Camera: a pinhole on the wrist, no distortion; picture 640 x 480 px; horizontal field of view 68.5 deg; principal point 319.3 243.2 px. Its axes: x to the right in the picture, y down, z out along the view. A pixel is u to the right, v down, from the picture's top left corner.
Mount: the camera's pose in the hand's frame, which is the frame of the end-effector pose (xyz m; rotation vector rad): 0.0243 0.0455 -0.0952 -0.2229 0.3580 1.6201
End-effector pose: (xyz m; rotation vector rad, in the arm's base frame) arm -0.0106 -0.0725 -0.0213 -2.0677 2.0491 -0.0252
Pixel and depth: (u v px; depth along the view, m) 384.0 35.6 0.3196
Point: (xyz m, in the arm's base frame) -0.1827 -0.2271 -0.2533
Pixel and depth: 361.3 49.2 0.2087
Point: -0.1339 -0.1810 -0.1462
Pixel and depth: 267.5 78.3 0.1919
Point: -0.0907 -0.1647 -0.1364
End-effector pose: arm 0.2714 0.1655 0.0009 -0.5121 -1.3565 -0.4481
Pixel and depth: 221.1 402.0 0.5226
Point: -0.0305 0.5281 -0.0531
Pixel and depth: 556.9 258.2 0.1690
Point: 0.3573 0.3345 0.0125
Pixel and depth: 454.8 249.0 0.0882
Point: 0.3520 0.2340 0.0161
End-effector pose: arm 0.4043 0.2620 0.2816 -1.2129 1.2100 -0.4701
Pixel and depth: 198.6 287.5 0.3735
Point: 0.6420 0.4048 0.1574
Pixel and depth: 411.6 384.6 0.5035
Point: 0.5870 0.6124 0.0082
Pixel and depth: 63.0 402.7 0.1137
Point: 0.4280 0.2885 0.2540
